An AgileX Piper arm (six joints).
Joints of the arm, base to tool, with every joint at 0 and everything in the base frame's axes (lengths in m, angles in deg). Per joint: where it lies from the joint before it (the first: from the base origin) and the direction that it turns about. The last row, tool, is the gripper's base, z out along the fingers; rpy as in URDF.
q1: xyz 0.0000 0.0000 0.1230 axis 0 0 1
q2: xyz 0.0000 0.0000 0.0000 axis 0 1 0
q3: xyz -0.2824 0.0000 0.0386 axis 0 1 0
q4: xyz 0.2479 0.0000 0.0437 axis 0.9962 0 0.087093
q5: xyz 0.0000 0.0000 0.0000 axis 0 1 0
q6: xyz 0.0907 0.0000 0.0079 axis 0.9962 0 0.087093
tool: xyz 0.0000 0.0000 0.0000 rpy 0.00 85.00 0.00
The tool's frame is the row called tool.
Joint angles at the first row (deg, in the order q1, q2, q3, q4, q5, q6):
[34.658, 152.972, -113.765, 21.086, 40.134, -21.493]
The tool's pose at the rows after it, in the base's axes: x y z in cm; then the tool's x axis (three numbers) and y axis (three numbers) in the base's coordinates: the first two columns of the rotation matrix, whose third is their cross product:
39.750, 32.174, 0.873, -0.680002, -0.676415, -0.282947, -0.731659, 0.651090, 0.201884
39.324, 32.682, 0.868, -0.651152, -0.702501, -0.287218, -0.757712, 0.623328, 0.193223
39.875, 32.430, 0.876, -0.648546, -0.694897, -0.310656, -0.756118, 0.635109, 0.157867
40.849, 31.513, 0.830, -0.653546, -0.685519, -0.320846, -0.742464, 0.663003, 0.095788
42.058, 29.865, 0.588, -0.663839, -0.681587, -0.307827, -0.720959, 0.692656, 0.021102
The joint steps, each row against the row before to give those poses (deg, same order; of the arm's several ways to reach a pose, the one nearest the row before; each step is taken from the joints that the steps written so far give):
[1.791, 0.000, 0.001, 0.177, 3.146, -2.642]
[0.756, 0.000, -0.001, -0.124, 0.027, -1.434]
[-0.288, -0.001, 0.002, -1.901, -2.107, 1.064]
[-0.853, 0.001, 0.000, -4.906, -1.961, 3.435]
[-1.511, 0.190, -0.003, -6.802, -0.765, 4.473]

